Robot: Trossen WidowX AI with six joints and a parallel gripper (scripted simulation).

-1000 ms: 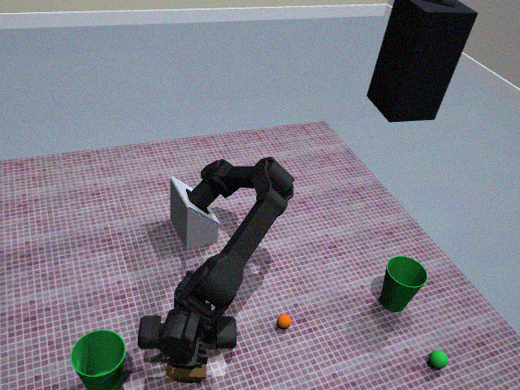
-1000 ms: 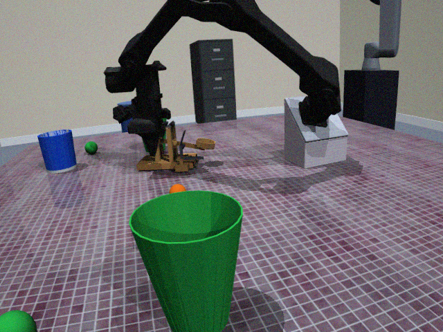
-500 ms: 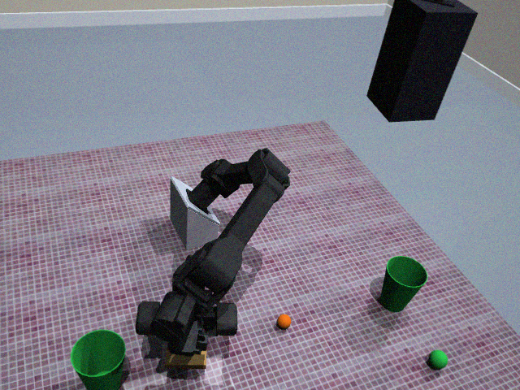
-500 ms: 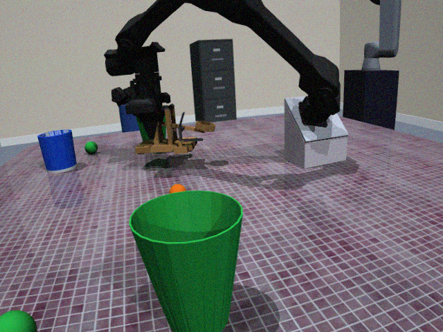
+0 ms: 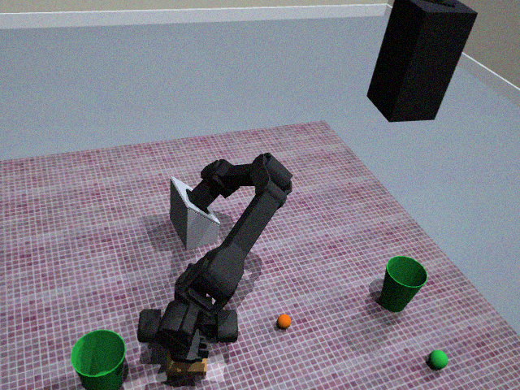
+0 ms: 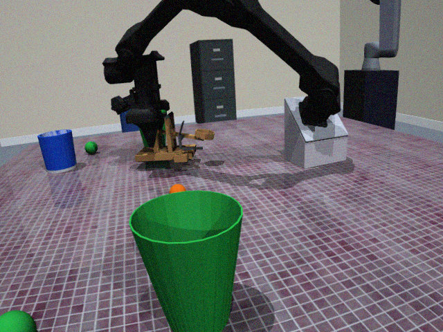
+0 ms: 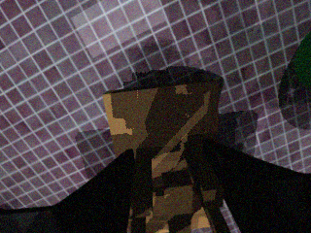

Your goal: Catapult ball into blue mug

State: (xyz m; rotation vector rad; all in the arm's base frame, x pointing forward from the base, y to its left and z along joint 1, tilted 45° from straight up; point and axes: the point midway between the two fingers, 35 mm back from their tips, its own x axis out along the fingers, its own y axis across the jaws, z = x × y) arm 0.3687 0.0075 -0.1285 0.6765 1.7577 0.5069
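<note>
The orange ball lies 23 cm to the left of my gripper tip, 5 cm behind it and 4 cm below it. The rest, counted from my gripper tip: blue mug: 27 cm ahead, 7 cm to the right, 3 cm below; then catapult: 7 cm behind, 3 cm to the left, 2 cm above.
</note>
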